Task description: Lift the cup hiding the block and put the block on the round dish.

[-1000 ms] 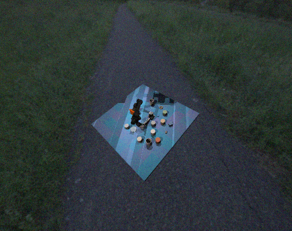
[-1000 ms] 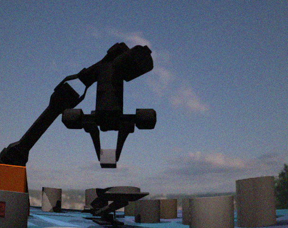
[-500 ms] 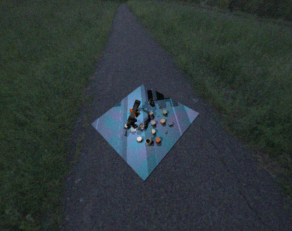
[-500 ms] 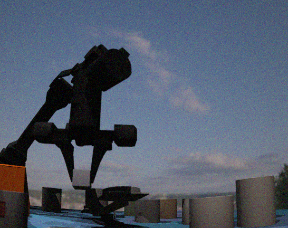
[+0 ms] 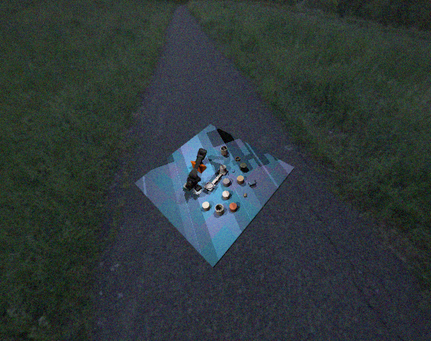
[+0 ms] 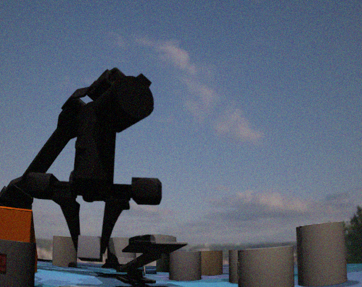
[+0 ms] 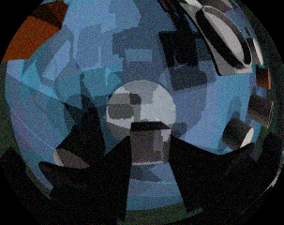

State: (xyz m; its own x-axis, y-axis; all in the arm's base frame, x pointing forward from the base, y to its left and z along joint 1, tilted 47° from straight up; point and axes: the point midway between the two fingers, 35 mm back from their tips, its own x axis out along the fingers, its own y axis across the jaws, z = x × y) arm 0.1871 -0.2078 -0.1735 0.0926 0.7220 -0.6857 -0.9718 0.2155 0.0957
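My gripper tip is 10 mm below the block. Also, from my gripper tip: balance beam 220 mm to the left, 110 mm ahead, 30 mm below; then round dish 60 mm below; then balance 220 mm to the left, 110 mm ahead, 20 mm below.
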